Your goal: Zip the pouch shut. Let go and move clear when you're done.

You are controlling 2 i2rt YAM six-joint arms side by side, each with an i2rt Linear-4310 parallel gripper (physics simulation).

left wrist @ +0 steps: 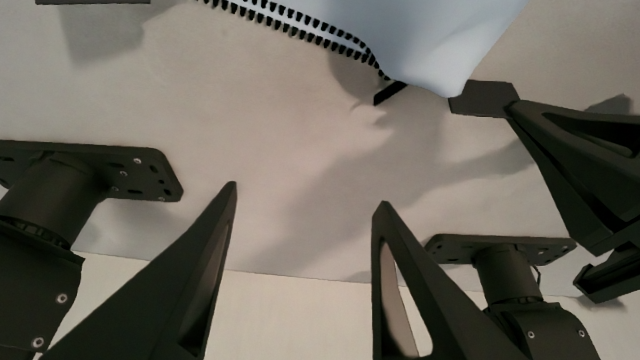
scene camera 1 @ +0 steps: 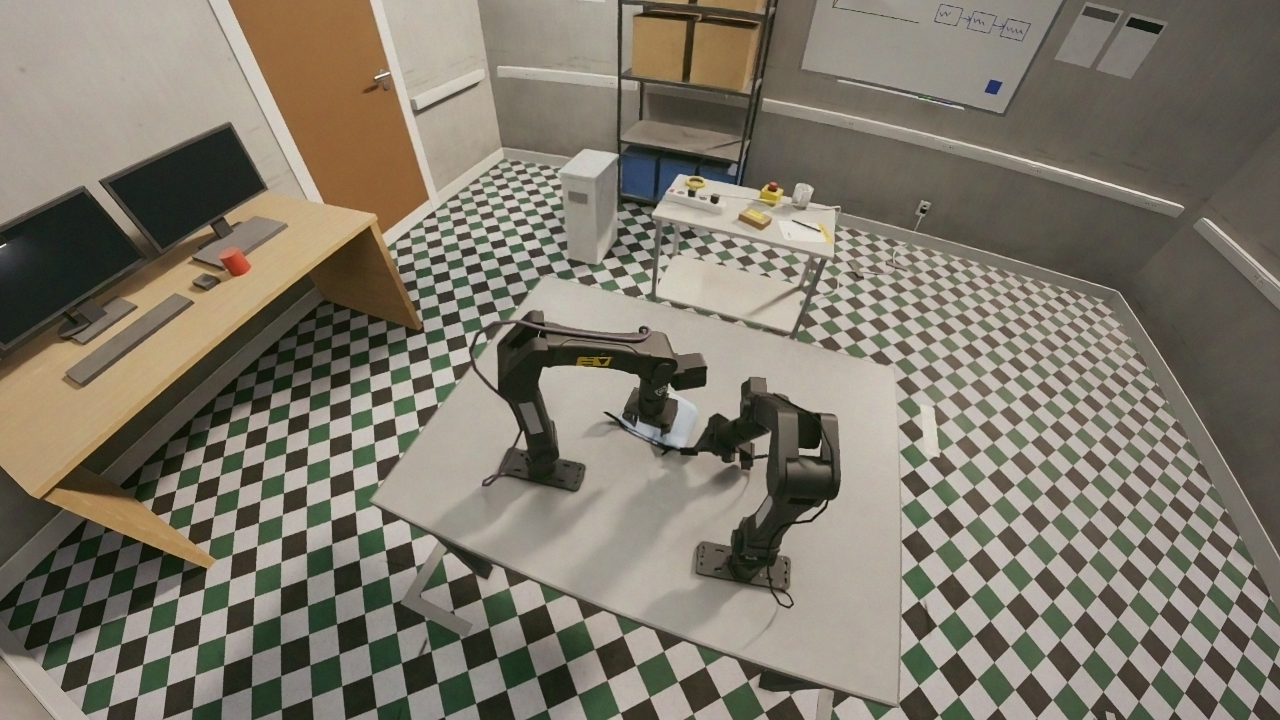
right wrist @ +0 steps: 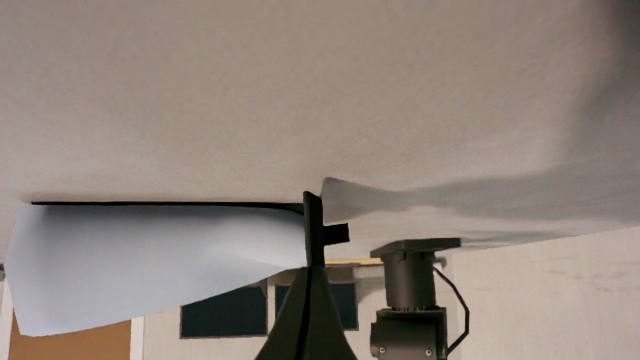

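The light blue pouch (scene camera 1: 683,419) (left wrist: 425,35) (right wrist: 150,245) lies on the table. In the left wrist view its two rows of black zipper teeth stand apart along the edge and meet at the right end, beside the black pull (left wrist: 390,93). The pull also shows in the right wrist view (right wrist: 336,234). A flat black end tab (left wrist: 484,99) (right wrist: 313,225) sits at that corner. My right gripper (left wrist: 511,107) (right wrist: 312,277) is shut on this tab, seen edge-on in its own view. My left gripper (left wrist: 309,199) is open and empty, over the pouch's zipper side; its fingertips are hard to see in the scene view.
Another dark tab (left wrist: 92,2) shows at the top left of the left wrist view. Both arms stand on the grey table (scene camera 1: 608,573), close together around the pouch. The arm bases (scene camera 1: 542,469) (scene camera 1: 742,565) are near its front edge. A white side table (scene camera 1: 716,225) stands behind.
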